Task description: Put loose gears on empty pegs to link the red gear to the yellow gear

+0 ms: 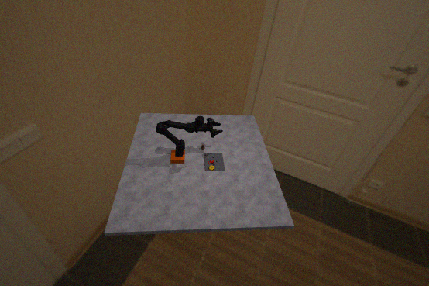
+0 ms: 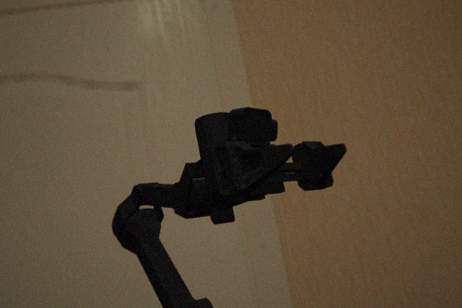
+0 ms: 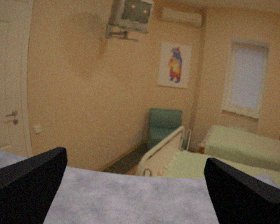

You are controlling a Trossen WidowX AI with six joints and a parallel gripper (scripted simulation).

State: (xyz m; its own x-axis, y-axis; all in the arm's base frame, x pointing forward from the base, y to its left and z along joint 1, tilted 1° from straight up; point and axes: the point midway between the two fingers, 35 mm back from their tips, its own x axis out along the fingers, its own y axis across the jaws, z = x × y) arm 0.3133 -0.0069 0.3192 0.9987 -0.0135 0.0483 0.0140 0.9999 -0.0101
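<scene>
Right now the brown gear is 130 mm behind my gripper tip, 110 mm to the left of it and 340 mm below it. Also, from my gripper tip: red gear 60 mm behind, 70 mm to the right, 340 mm below; then red arrow 90 mm behind, 80 mm to the right, 350 mm below.
</scene>
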